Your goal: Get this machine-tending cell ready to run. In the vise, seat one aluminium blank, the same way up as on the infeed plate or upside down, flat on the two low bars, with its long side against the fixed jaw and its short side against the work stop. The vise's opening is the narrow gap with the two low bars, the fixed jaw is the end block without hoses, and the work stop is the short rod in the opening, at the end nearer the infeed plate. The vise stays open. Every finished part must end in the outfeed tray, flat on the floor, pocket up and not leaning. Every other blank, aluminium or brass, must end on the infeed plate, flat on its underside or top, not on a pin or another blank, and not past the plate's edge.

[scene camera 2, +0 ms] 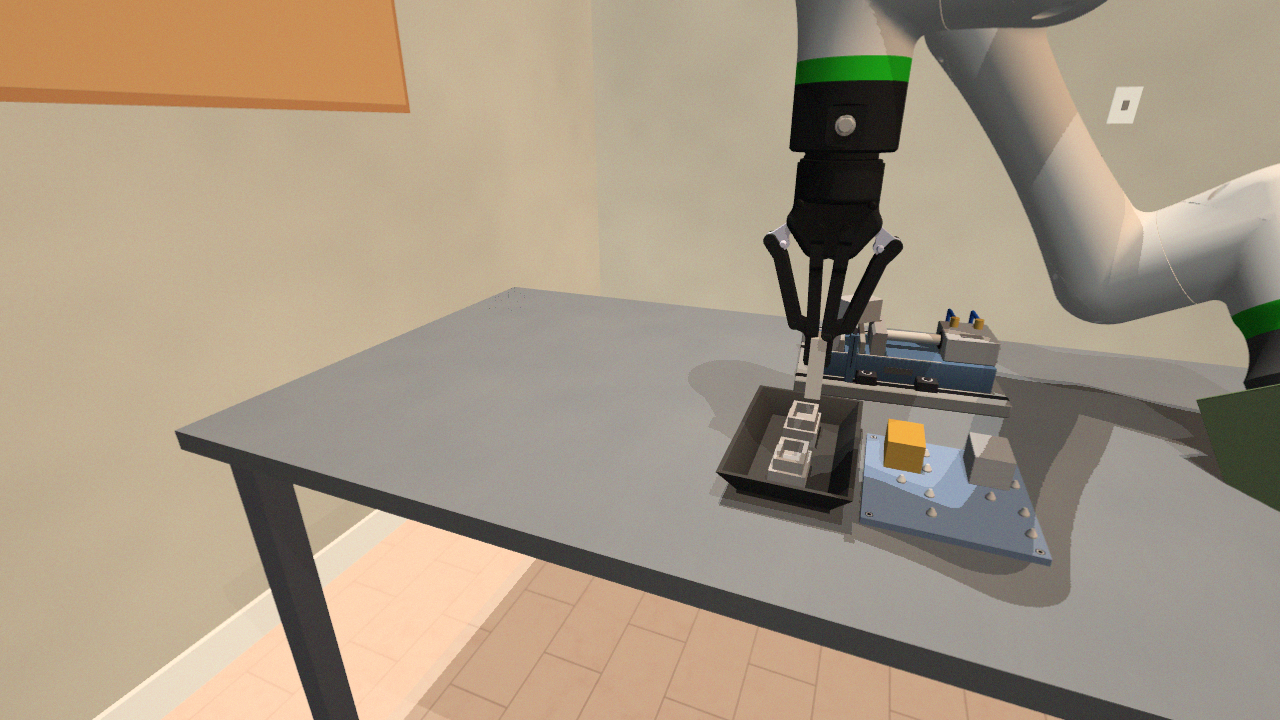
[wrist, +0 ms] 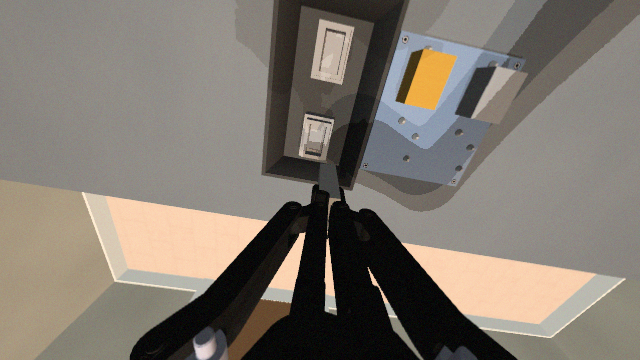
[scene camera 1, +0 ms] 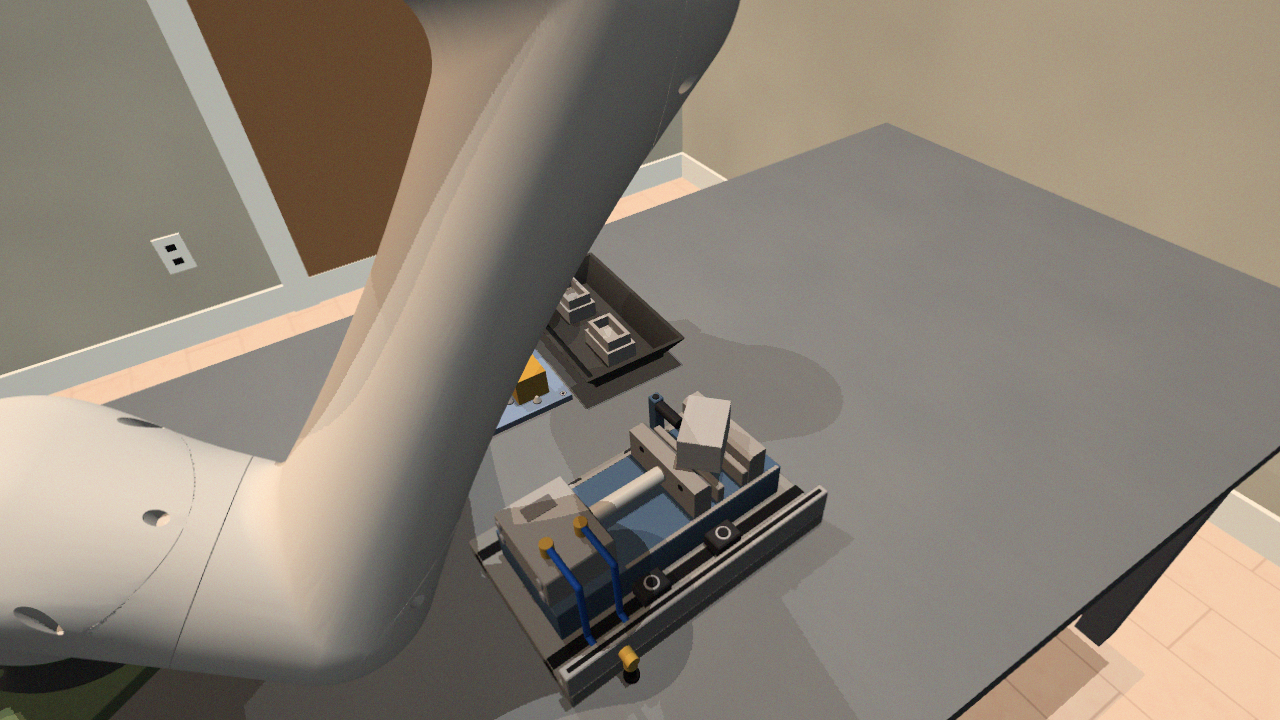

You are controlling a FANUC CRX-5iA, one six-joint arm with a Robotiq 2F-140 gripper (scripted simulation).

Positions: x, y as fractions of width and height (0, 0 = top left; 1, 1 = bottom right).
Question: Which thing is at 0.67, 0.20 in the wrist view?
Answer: A brass blank.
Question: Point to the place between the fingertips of my gripper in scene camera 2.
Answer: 0.63, 0.55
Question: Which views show the brass blank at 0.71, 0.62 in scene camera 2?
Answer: Scene camera 2, the wrist view and scene camera 1: all of them.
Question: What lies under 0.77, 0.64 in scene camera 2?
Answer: An aluminium blank.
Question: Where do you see an aluminium blank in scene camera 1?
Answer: At 0.55, 0.61
